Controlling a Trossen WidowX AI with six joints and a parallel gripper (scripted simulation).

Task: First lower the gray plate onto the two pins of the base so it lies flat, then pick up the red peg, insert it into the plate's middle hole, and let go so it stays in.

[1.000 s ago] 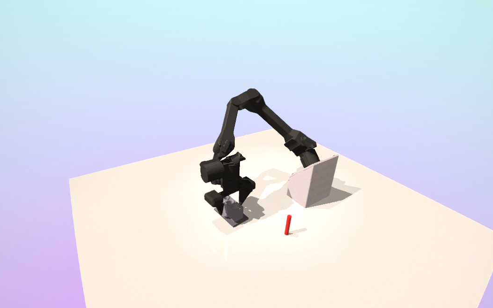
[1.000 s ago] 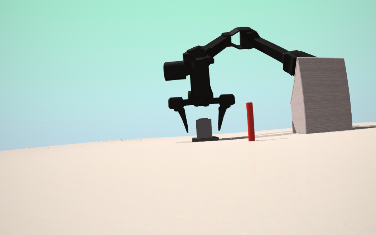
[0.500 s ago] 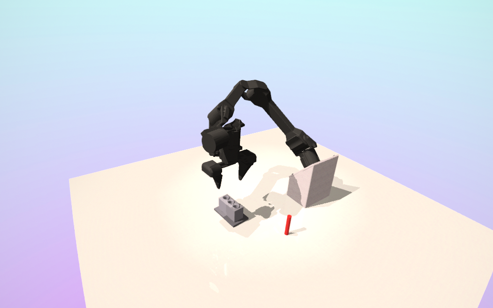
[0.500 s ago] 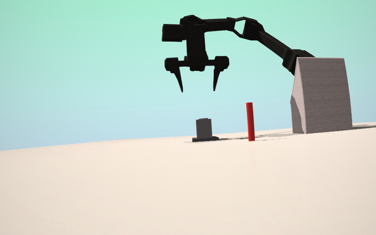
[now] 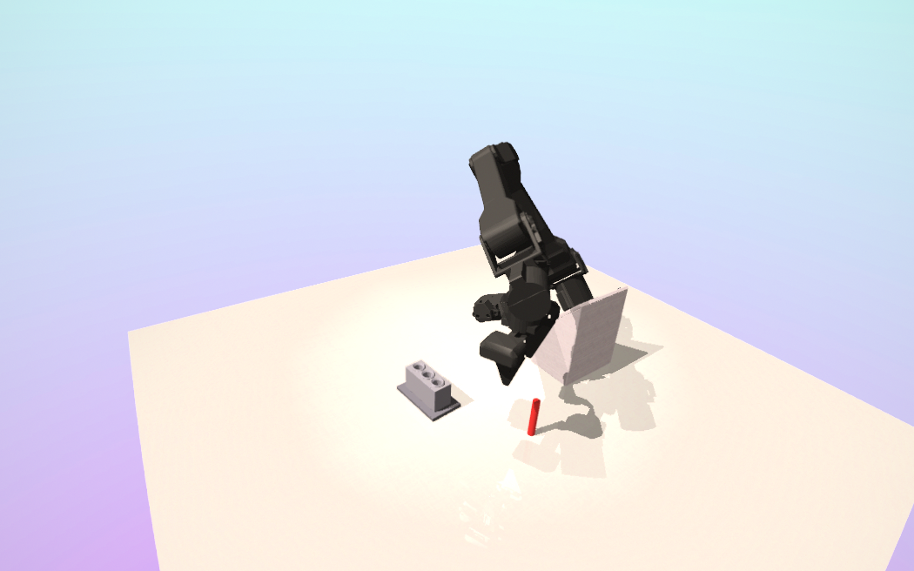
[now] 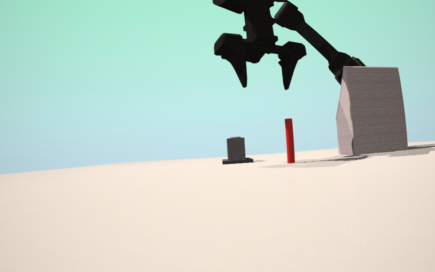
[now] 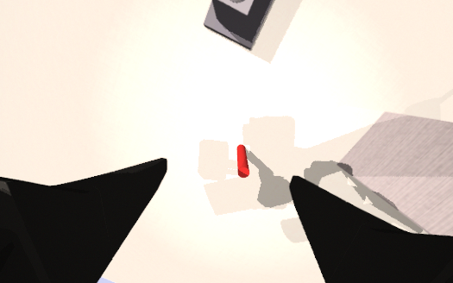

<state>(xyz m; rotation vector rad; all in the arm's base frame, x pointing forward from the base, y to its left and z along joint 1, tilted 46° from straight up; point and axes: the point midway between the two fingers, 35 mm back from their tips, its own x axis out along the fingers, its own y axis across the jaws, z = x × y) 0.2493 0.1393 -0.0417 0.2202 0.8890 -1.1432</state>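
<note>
Now: the red peg 100 mm below my gripper tip, 40 mm behind it and 20 mm to the left of it. Round my gripper tip: gray plate (150 mm to the right, 100 mm below, 90 mm ahead); gray base (150 mm to the right, 140 mm below, 90 mm ahead).
</note>
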